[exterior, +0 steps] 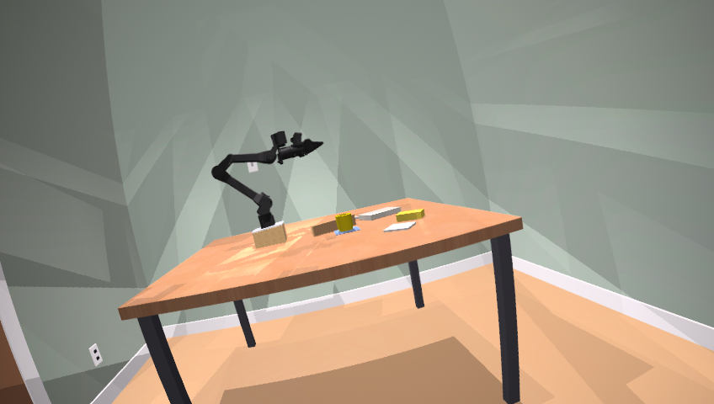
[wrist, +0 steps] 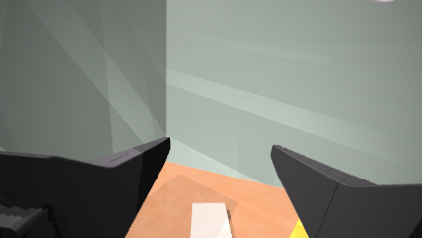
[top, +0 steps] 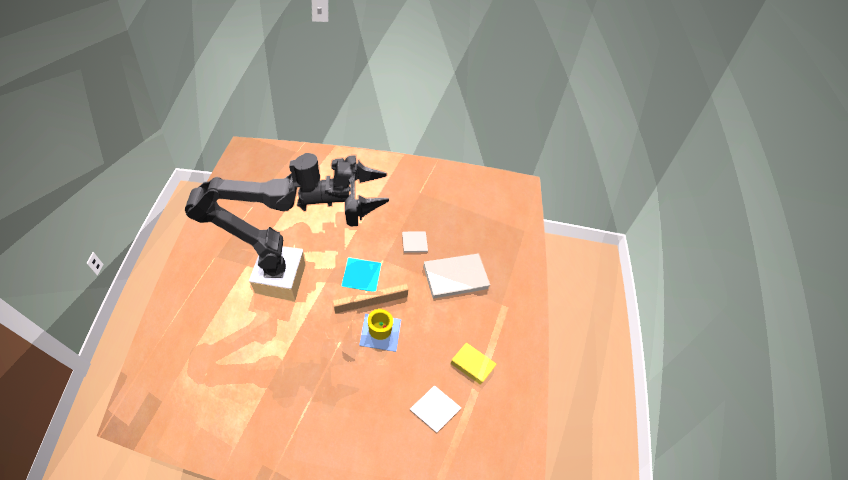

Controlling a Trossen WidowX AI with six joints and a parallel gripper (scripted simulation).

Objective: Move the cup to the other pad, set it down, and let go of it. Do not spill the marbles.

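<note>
Now: gripper tip 37 cm above the yellow cup, 18 cm to the left of it and 2 cm past it. The rest, counted from my gripper tip: wooden bar: 39 cm below, 9 cm to the right, 4 cm behind; then small white tile: 40 cm below, 13 cm to the left, 10 cm ahead; then cyan pad: 41 cm below, 7 cm behind, 1 cm to the left.
</note>
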